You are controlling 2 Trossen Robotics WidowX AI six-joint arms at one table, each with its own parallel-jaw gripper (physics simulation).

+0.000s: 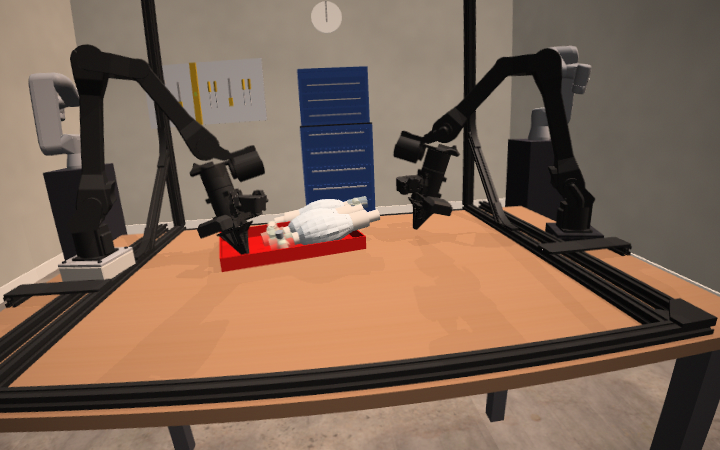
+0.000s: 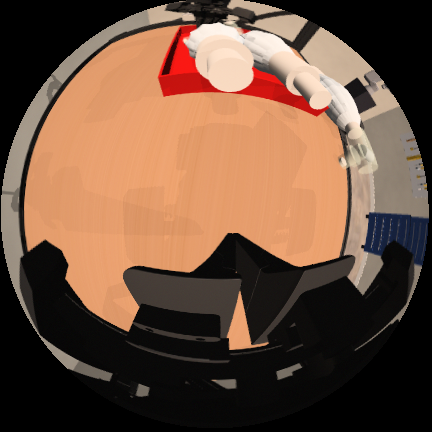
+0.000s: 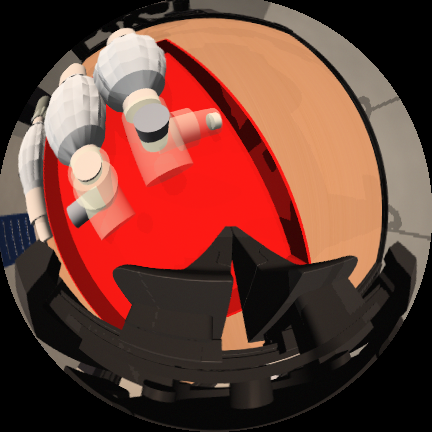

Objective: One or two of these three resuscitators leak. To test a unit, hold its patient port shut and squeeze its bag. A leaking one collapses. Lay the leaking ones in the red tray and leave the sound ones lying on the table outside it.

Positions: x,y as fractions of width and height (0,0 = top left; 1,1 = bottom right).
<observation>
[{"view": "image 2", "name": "left gripper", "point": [0.54,0.55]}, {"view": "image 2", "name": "red tray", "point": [0.41,0.17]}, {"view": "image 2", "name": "resuscitator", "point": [0.79,0.26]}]
</observation>
